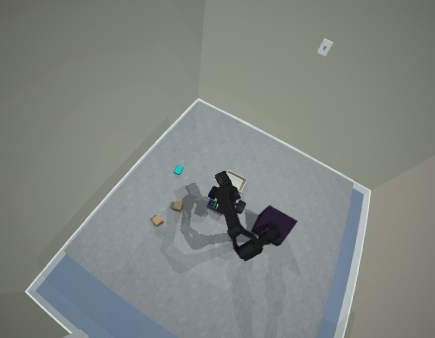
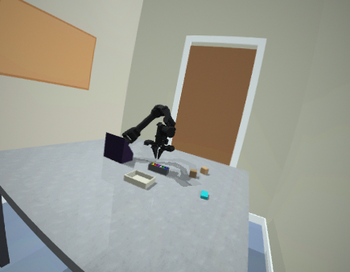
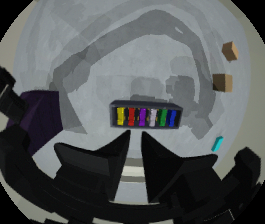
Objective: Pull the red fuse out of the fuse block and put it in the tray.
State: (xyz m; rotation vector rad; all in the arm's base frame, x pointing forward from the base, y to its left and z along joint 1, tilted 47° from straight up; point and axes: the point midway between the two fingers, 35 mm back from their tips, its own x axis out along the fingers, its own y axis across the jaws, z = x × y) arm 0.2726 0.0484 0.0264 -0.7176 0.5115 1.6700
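The red fuse lies 1 cm behind my gripper tip and 6 cm below it. Also, from my gripper tip: cyan cube (35 cm ahead, 3 cm to the right, 7 cm below); beige tray (5 cm ahead, 18 cm to the right, 8 cm below).
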